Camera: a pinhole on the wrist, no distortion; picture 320 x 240 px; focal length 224.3 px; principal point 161.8 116.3 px. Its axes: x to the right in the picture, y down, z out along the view. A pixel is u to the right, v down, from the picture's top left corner.
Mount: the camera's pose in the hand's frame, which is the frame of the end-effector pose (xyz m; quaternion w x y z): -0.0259 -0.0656 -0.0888 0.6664 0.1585 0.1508 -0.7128
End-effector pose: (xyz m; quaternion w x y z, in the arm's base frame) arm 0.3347 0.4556 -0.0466 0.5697 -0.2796 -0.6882 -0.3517
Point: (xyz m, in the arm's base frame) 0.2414 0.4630 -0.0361
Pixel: 52.1 206.4
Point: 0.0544 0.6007 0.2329
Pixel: outside the picture
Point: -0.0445 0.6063 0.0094
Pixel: 125.3 197.6
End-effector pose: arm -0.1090 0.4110 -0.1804 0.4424 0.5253 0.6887 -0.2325
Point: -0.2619 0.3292 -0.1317
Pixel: 285.2 27.3
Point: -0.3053 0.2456 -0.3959
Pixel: 209.7 221.7
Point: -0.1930 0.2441 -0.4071
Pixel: 129.1 218.6
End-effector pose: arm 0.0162 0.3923 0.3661 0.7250 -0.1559 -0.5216 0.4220
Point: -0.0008 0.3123 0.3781
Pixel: 19.8 49.6
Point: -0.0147 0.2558 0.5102
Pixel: 162.4 129.0
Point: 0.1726 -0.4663 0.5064
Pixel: outside the picture
